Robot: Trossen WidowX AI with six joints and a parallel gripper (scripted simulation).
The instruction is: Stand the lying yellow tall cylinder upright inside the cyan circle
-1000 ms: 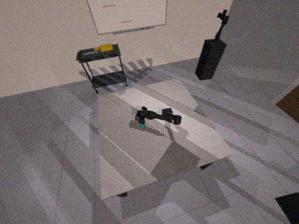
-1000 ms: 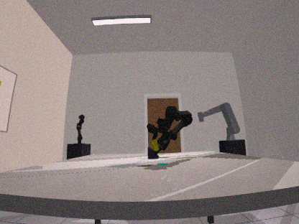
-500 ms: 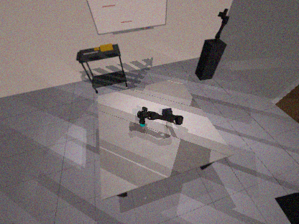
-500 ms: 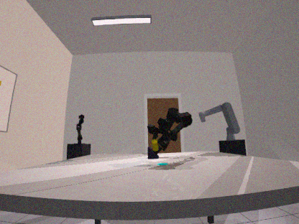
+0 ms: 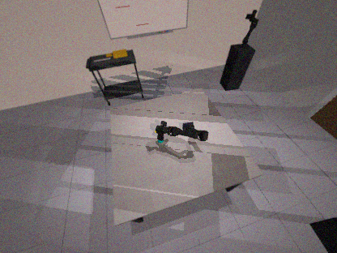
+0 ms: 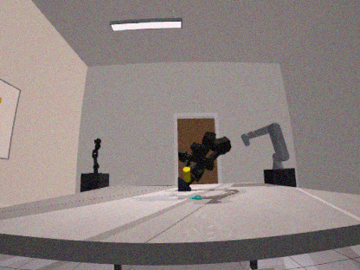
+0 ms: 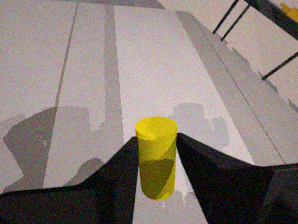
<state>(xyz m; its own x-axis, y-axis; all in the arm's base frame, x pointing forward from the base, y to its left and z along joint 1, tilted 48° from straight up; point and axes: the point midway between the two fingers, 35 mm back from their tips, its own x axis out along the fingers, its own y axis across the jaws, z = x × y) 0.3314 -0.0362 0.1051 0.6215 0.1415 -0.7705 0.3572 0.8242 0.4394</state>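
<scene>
Right now the cyan circle is 13 cm below my gripper tip, 4 cm to the left of it and 2 cm behind it. Also, from my gripper tip: yellow tall cylinder: 2 cm below, 1 cm behind.
</scene>
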